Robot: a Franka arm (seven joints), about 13 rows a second.
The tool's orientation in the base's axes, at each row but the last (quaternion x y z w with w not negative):
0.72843 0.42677 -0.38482 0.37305
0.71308 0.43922 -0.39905 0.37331
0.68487 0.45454 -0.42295 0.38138
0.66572 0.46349 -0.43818 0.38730
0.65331 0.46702 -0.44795 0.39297
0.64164 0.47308 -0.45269 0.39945
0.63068 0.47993 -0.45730 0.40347
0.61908 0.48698 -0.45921 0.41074
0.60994 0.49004 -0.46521 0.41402
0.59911 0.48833 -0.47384 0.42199
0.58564 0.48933 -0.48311 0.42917
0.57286 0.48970 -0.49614 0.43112
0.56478 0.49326 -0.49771 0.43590
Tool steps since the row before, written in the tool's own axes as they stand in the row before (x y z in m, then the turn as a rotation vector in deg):
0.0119 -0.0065 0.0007 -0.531 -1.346 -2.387
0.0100 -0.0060 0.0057 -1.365 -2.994 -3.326
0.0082 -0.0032 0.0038 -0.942 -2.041 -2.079
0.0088 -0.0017 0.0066 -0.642 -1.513 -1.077
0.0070 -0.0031 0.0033 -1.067 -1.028 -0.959
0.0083 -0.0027 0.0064 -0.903 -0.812 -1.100
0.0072 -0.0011 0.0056 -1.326 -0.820 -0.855
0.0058 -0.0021 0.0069 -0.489 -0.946 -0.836
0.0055 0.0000 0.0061 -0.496 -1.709 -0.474
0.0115 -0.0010 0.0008 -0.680 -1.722 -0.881
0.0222 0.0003 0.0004 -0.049 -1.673 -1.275
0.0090 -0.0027 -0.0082 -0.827 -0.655 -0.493
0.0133 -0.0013 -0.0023 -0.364 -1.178 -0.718
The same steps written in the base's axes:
-0.0020 0.0057 -0.0122 -0.825 2.385 1.193
-0.0040 0.0003 -0.0124 -2.369 3.493 2.020
-0.0020 0.0000 -0.0094 -1.661 2.207 1.321
-0.0015 -0.0032 -0.0106 -1.325 1.224 0.780
-0.0026 -0.0005 -0.0079 -0.953 0.880 1.196
-0.0027 -0.0034 -0.0099 -0.692 1.003 1.096
-0.0013 -0.0034 -0.0085 -0.797 0.672 1.440
-0.0026 -0.0049 -0.0074 -0.837 0.867 0.617
-0.0005 -0.0047 -0.0067 -1.646 0.652 0.505
-0.0003 0.0015 -0.0115 -1.609 1.015 0.764
0.0014 0.0031 -0.0219 -1.469 1.492 0.208
-0.0012 0.0096 -0.0078 -0.599 0.470 0.881
-0.0007 0.0041 -0.0129 -1.079 0.818 0.449

